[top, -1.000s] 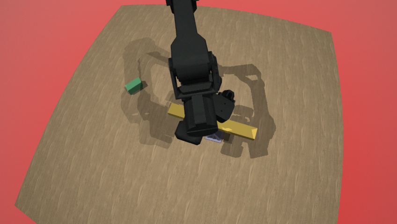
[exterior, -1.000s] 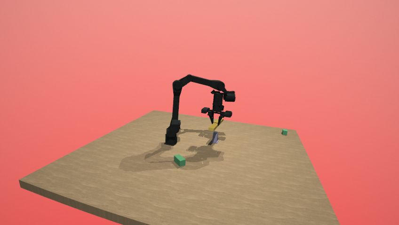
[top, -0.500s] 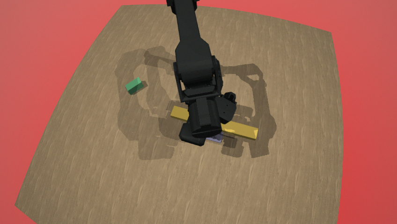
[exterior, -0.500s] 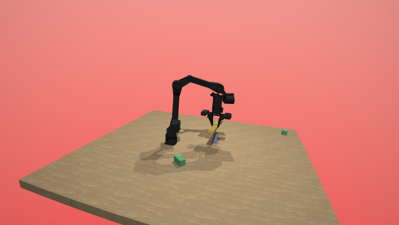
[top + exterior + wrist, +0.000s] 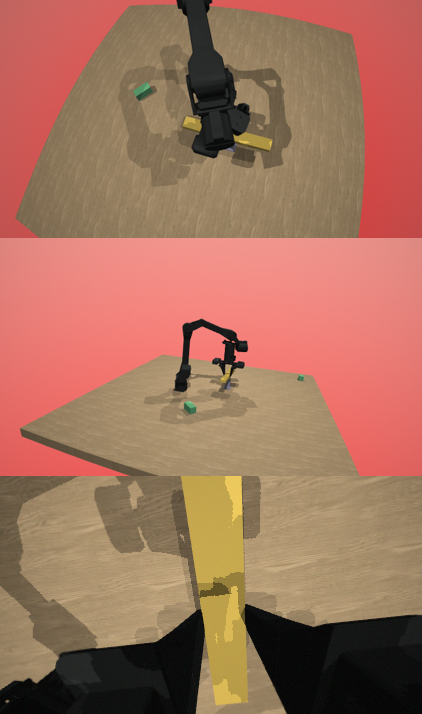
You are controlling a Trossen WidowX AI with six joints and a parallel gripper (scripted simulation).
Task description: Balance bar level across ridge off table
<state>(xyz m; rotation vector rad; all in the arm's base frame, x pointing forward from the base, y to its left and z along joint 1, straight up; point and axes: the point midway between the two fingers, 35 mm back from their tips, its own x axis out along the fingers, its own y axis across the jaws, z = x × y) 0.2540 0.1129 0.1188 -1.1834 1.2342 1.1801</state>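
Now: gripper tip 30 mm to the right of the yellow bar. Also, from my gripper tip: green cube: 490 mm ahead, 390 mm to the left, 70 mm below.
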